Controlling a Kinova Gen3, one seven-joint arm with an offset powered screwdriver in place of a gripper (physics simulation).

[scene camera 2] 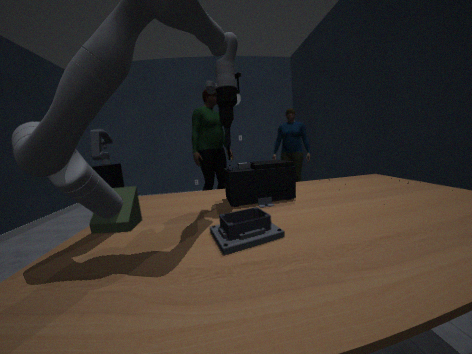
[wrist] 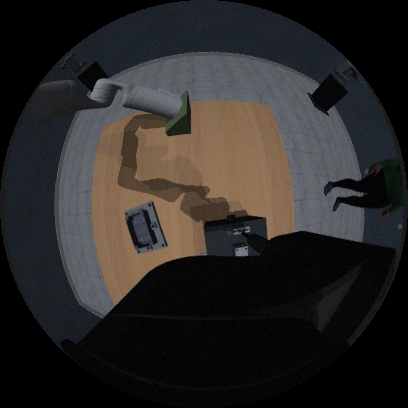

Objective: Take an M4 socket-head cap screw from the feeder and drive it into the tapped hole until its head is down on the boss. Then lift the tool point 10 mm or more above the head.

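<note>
The black screw feeder (scene camera 2: 260,186) (wrist: 219,240) stands on the table behind the part. My screwdriver (scene camera 2: 229,158) (wrist: 244,234) points down, its tip close over the feeder's left end in the scene view and beside the small silver pick-up plate (wrist: 240,230) in the wrist view. Whether the tip touches anything or bears a screw is too small and dark to tell. The dark open-topped housing (scene camera 2: 252,228) sits on a grey base plate (scene camera 2: 250,244) (wrist: 159,235), apart from the tool. The tapped hole and its boss cannot be made out.
The arm's base stands on a green block (scene camera 2: 131,212) (wrist: 182,124) at the table's left in the scene view. A small grey bracket (scene camera 2: 265,202) lies at the feeder's foot. Two people (scene camera 2: 208,132) (scene camera 2: 291,137) stand beyond the table.
</note>
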